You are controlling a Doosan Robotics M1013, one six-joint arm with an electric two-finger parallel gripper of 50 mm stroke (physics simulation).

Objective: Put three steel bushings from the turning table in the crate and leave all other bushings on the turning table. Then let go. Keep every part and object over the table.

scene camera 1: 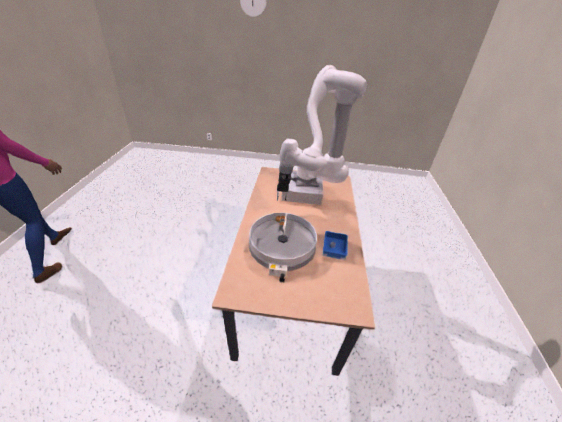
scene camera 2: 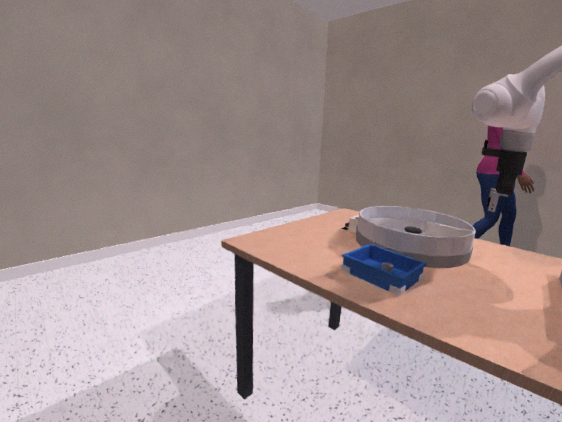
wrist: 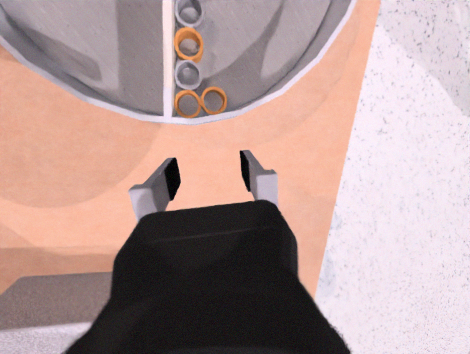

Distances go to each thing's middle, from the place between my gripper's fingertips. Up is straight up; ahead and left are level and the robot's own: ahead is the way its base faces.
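Scene:
The blue crate (scene camera 2: 365, 263) is in the scene, and I see my gripper 34 cm to the right of it, 16 cm above it and 27 cm short of it.

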